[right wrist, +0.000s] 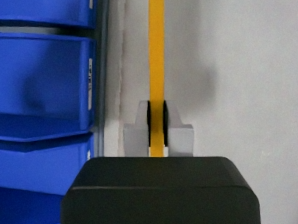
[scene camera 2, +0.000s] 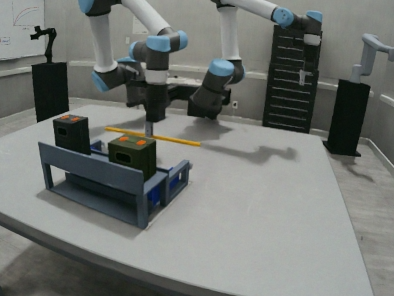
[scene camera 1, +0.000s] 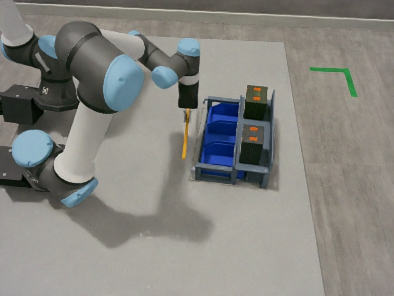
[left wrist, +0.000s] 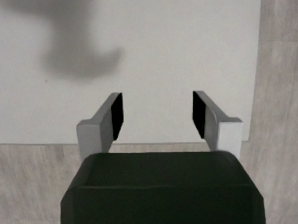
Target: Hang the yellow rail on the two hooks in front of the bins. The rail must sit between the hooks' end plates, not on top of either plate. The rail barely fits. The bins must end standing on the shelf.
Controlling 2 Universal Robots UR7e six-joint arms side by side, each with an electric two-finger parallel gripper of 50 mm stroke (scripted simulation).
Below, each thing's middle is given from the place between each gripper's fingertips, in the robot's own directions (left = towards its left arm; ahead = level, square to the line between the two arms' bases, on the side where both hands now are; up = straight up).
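With the blue-grey shelf (scene camera 2: 135, 210) as the reference, my right hand (scene camera 2: 149, 136) is 180 mm short of it, 60 mm to the left of it and 60 mm above it.
Counted from my left hand, the shelf is 67 cm to the right and 57 cm ahead, and it sits 25 cm below.
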